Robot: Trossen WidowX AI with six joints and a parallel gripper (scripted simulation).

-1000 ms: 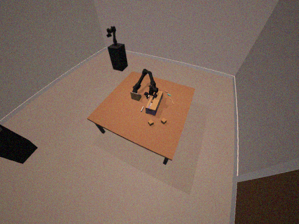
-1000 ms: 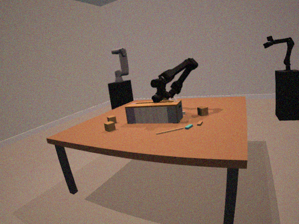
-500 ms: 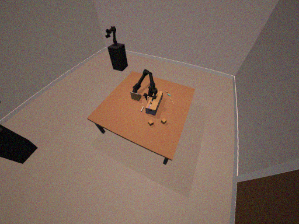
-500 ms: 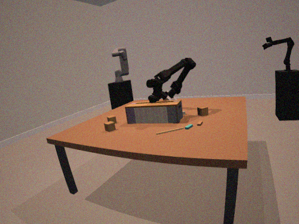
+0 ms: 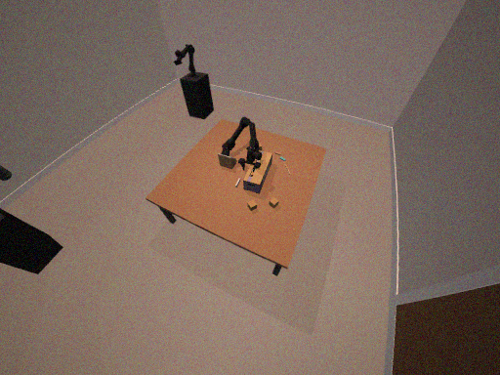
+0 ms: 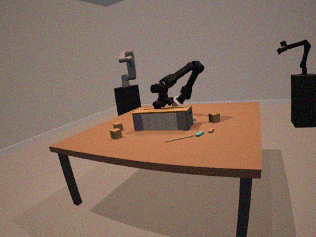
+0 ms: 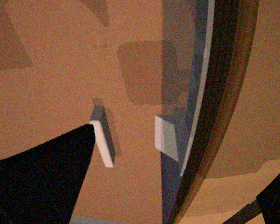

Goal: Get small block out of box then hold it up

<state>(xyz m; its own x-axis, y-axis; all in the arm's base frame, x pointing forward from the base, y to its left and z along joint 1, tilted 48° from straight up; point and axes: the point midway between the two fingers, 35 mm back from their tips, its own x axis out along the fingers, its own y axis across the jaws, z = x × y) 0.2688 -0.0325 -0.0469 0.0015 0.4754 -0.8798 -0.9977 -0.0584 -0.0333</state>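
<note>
The tan block lies 50 mm ahead of my gripper tip and 20 mm to the right of it. From my gripper tip the other things lie so: small block (150 mm ahead, 400 mm to the left, 80 mm below); box (30 mm ahead, 60 mm to the left, 20 mm below).
</note>
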